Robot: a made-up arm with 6 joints.
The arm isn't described. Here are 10 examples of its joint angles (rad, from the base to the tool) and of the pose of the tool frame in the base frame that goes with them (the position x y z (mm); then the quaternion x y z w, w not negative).
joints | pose
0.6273 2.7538 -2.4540 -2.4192 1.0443 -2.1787 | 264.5 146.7 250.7 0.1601 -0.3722 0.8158 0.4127
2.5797 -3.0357 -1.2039 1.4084 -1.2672 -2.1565 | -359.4 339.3 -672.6 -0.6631 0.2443 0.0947 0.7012
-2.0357 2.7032 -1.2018 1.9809 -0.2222 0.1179 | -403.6 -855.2 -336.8 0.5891 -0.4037 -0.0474 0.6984
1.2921 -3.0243 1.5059 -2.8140 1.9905 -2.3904 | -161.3 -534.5 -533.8 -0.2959 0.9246 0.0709 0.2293
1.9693 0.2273 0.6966 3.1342 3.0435 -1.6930 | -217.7 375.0 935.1 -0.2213 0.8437 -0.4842 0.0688
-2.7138 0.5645 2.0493 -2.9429 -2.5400 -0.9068 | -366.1 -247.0 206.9 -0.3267 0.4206 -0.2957 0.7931
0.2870 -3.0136 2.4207 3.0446 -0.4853 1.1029 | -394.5 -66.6 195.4 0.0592 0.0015 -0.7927 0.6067
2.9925 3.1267 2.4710 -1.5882 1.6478 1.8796 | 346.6 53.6 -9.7 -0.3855 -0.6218 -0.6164 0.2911
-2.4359 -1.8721 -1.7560 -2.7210 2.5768 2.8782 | 221.6 162.5 -360.1 0.0827 -0.0749 -0.9930 0.0382
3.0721 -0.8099 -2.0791 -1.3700 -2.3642 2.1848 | 482.6 -199.0 97.5 0.3119 -0.2741 0.2015 0.8871
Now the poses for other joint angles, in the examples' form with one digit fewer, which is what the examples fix.
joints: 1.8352 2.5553 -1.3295 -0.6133 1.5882 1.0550
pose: -192 851 -269 -0.307 0.891 0.117 0.314
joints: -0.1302 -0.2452 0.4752 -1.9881 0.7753 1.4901
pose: -35 -43 1342 0.346 0.018 -0.327 0.879
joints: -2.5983 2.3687 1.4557 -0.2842 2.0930 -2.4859
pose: 15 -10 -547 -0.098 0.186 0.625 0.752
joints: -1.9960 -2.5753 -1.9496 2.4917 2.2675 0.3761
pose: 53 -196 -325 0.178 0.330 0.731 0.570
